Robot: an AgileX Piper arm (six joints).
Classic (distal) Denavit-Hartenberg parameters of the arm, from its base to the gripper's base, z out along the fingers. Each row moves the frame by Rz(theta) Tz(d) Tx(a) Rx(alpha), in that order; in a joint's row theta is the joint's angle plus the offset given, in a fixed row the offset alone. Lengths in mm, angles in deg.
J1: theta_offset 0  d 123  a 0  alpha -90
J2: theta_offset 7.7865  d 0  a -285.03  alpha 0
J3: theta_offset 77.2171  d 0  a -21.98  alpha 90
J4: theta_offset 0  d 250.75  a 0  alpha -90
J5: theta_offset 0  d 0  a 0  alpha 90
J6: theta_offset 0  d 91  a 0  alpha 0
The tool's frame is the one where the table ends.
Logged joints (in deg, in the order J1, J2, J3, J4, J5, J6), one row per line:
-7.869, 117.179, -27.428, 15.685, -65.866, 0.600
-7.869, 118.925, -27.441, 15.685, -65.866, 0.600
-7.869, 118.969, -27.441, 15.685, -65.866, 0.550
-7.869, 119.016, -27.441, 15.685, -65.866, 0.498
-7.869, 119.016, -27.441, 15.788, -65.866, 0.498
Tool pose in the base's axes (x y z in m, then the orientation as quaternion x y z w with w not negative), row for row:
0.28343, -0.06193, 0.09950, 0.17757, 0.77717, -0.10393, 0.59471
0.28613, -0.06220, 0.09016, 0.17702, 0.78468, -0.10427, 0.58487
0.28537, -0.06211, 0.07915, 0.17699, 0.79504, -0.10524, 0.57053
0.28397, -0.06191, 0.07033, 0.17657, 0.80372, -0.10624, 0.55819
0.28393, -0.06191, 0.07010, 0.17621, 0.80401, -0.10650, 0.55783
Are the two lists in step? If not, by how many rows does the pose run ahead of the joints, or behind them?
The pose runs 2 rows behind the joints: the pose in row i belongs to the joints in row i - 2.
